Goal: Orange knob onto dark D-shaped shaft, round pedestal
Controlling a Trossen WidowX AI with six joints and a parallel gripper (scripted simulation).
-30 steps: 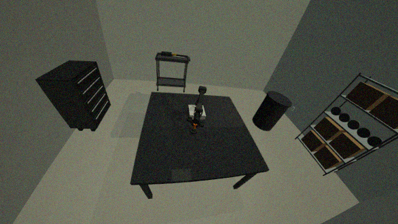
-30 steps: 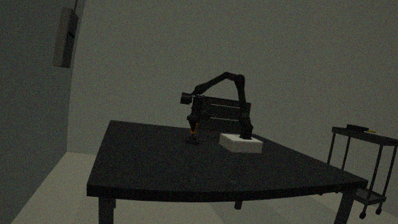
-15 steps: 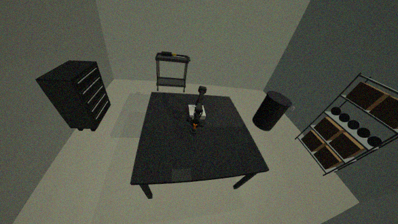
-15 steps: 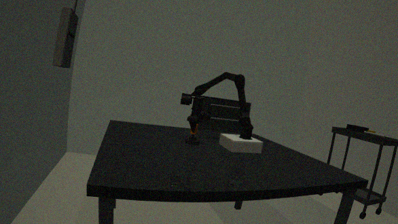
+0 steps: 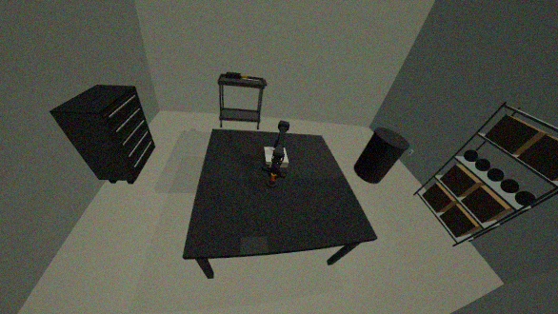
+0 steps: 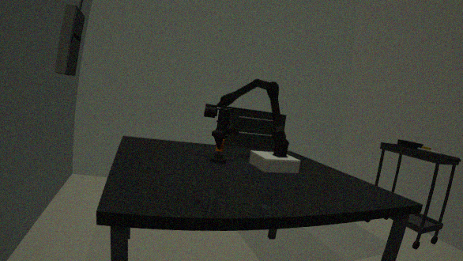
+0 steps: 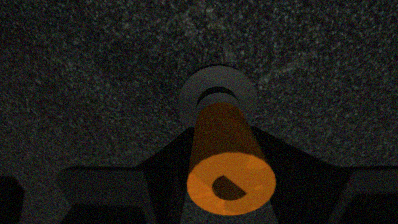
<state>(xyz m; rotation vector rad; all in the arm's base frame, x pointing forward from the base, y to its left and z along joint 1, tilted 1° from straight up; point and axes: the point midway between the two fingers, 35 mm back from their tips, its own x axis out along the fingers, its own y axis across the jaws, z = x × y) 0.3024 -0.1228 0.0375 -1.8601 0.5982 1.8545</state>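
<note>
My gripper tip is now 20 mm below the orange knob. Also, from my gripper tip: round pedestal (40 mm below).
</note>
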